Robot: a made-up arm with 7 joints. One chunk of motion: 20 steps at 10 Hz.
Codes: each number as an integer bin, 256 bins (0 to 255) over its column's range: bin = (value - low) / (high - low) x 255, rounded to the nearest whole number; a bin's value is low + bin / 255 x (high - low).
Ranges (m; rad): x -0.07..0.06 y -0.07..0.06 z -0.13..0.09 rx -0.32..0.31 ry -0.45..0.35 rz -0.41..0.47
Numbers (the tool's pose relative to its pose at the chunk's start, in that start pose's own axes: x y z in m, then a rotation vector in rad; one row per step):
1: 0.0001 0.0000 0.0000 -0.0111 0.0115 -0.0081
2: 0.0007 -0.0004 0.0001 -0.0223 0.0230 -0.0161
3: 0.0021 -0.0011 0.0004 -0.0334 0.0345 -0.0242
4: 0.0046 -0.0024 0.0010 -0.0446 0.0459 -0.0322
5: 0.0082 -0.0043 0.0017 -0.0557 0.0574 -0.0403
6: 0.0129 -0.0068 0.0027 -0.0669 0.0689 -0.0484
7: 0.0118 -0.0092 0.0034 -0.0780 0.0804 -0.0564
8: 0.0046 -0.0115 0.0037 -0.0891 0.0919 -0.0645
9: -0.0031 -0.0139 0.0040 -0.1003 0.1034 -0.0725
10: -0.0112 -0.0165 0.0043 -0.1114 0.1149 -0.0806
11: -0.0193 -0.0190 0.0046 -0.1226 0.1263 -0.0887
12: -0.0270 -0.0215 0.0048 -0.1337 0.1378 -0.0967
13: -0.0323 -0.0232 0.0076 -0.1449 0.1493 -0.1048
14: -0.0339 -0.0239 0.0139 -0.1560 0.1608 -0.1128
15: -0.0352 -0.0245 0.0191 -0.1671 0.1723 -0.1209
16: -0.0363 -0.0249 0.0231 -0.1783 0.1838 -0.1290
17: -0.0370 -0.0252 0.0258 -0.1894 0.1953 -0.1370
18: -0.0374 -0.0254 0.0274 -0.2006 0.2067 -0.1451
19: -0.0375 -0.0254 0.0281 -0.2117 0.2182 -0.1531
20: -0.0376 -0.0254 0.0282 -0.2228 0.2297 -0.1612
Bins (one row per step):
1: 138 137 151 125 147 116
2: 139 137 151 120 151 114
3: 141 135 151 116 154 112
4: 146 133 152 111 158 109
5: 153 129 153 107 162 107
6: 163 124 154 102 165 105
7: 160 119 155 98 169 102
8: 146 115 155 93 173 100
9: 131 110 155 89 176 98
10: 115 105 156 84 180 95
11: 99 100 156 80 184 93
12: 84 95 156 75 187 91
13: 74 92 159 71 191 88
14: 71 90 167 66 195 86
15: 68 89 173 62 198 84
16: 66 88 177 57 202 81
17: 65 88 181 53 206 79
18: 64 87 182 48 209 77
19: 64 87 183 44 213 74
20: 64 87 183 39 217 72

